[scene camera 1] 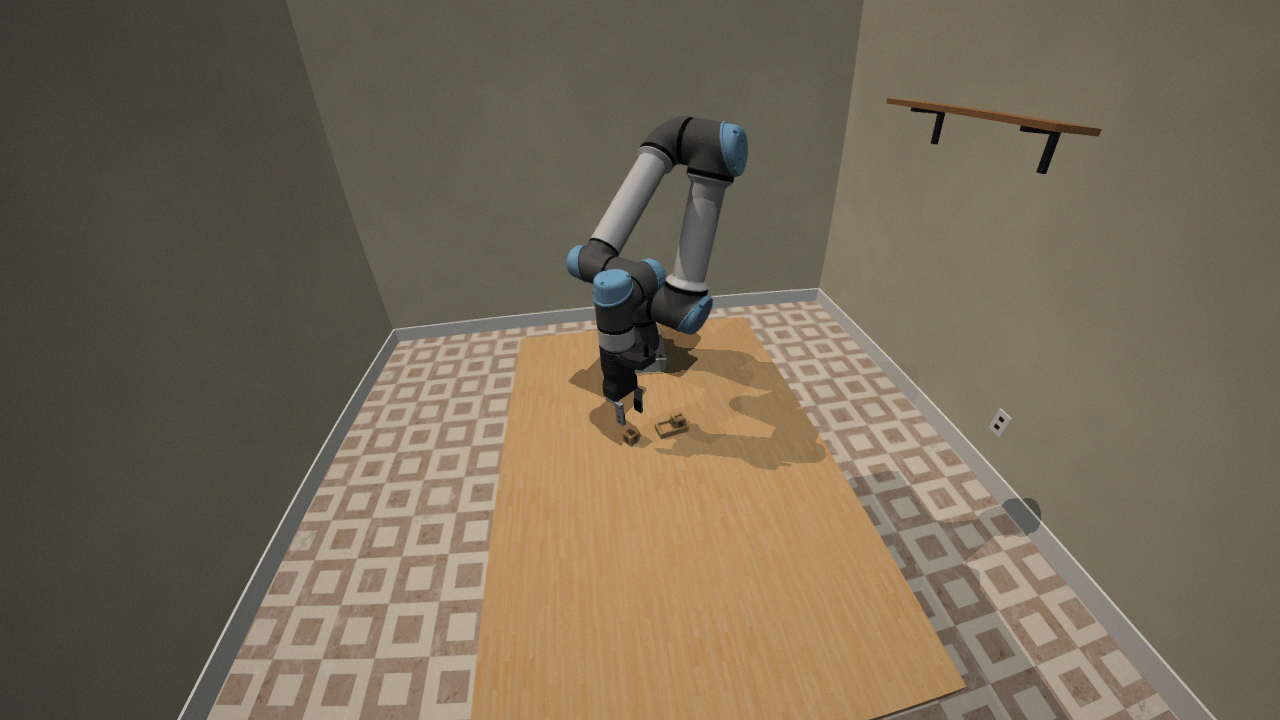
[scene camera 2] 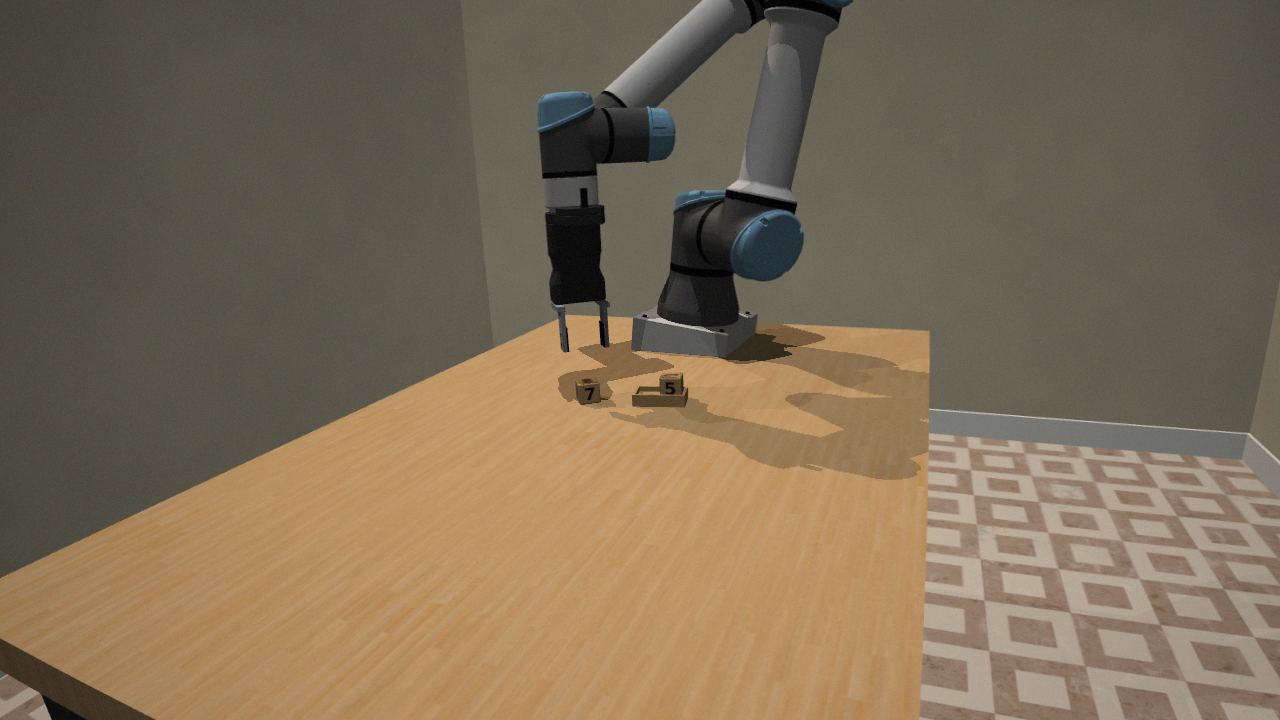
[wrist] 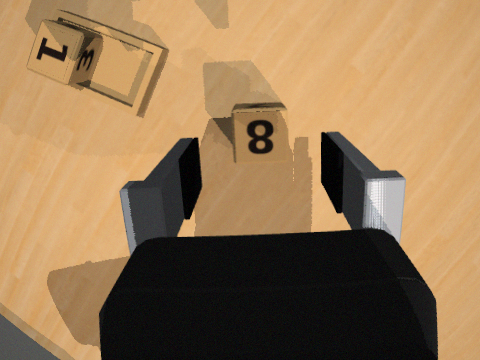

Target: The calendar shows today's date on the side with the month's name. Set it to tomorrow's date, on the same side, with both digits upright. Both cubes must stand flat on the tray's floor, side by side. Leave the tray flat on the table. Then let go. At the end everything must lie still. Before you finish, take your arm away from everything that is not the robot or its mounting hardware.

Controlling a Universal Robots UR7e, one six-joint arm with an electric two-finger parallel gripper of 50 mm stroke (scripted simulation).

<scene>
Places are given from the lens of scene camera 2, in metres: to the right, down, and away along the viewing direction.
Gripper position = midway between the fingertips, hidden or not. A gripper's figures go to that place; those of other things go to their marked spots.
my gripper (scene camera 2: 585, 348): -0.08, -0.02, 0.99
wooden tray (scene camera 2: 643, 396): 0.01, 0.05, 0.97
</scene>
